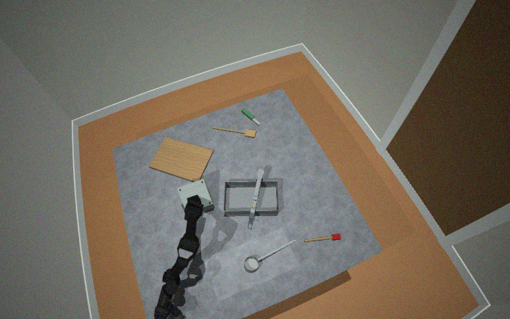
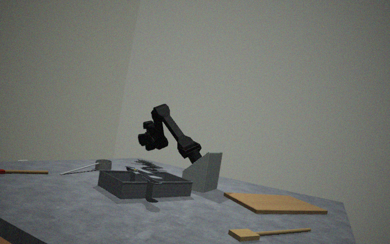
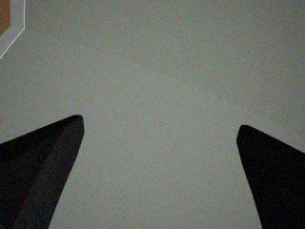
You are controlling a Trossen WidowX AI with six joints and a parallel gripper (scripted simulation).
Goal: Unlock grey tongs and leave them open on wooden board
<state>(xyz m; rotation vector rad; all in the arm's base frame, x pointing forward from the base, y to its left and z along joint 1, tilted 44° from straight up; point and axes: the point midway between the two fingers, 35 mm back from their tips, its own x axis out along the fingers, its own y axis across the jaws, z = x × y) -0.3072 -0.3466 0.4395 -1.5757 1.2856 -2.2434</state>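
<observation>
The yellow lock piece lies 620 mm ahead of my gripper tip, 460 mm to the left of it and 120 mm below it. Also, from my gripper tip: red-headed spatula: 940 mm ahead, 180 mm below, 160 mm to the left; then roasting tin: 630 mm ahead, 530 mm to the left, 160 mm below; then wooden board: 940 mm to the left, 300 mm ahead, 180 mm below.
</observation>
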